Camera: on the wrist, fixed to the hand. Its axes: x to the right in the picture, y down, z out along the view.
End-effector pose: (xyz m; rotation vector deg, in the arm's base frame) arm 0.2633 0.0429 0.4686 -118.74 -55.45 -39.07
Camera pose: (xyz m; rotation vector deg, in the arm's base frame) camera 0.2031 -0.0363 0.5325 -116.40 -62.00 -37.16
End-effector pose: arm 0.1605 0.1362 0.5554 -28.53 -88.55 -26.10
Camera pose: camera 0.2290 0.0414 0.5377 -24.15 -92.79 -26.98
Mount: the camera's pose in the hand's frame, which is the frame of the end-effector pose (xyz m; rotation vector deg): -0.0221 -0.0385 -0.1096 2.42 -2.67 -4.31
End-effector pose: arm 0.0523 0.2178 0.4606 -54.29 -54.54 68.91
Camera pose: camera 0.1653 0.1830 0.4604 -48.49 -56.55 67.68
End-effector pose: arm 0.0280 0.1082 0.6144 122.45 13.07 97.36
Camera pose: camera -0.0783 0.1576 0.5989 124.20 18.88 92.50
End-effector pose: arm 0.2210 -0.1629 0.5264 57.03 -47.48 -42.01
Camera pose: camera 0.2983 -0.1132 0.4520 60.46 -48.92 -46.33
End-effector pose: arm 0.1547 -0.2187 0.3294 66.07 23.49 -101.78
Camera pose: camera 0.1822 -0.1124 0.2854 65.12 22.59 -107.81
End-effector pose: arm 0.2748 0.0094 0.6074 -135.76 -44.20 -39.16
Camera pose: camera 0.2025 -0.0416 0.6859 -133.81 -51.01 -36.57
